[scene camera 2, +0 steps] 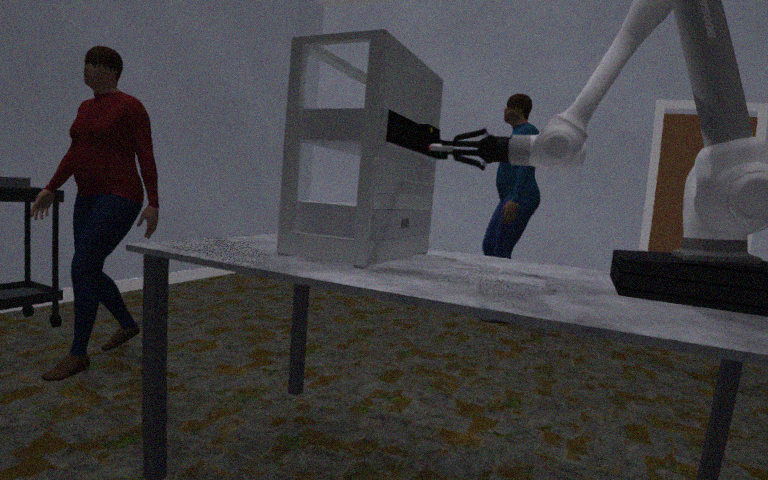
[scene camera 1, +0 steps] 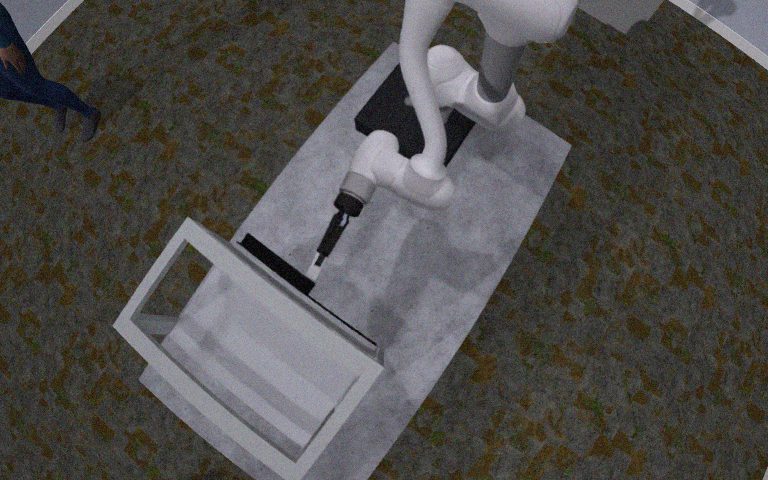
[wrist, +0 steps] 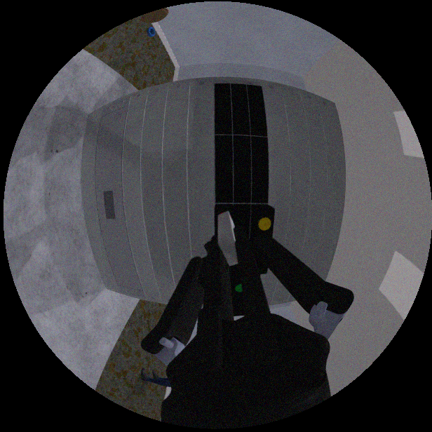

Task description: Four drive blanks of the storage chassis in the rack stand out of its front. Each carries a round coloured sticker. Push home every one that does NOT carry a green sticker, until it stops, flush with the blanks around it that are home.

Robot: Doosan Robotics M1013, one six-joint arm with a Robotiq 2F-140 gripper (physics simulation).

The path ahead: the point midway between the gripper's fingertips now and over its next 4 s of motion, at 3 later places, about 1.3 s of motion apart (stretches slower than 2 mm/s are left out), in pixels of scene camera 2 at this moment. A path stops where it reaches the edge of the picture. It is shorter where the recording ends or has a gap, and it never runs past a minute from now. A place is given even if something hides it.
My gripper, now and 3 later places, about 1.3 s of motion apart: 430, 147; 423, 146; 418, 146; 430, 146
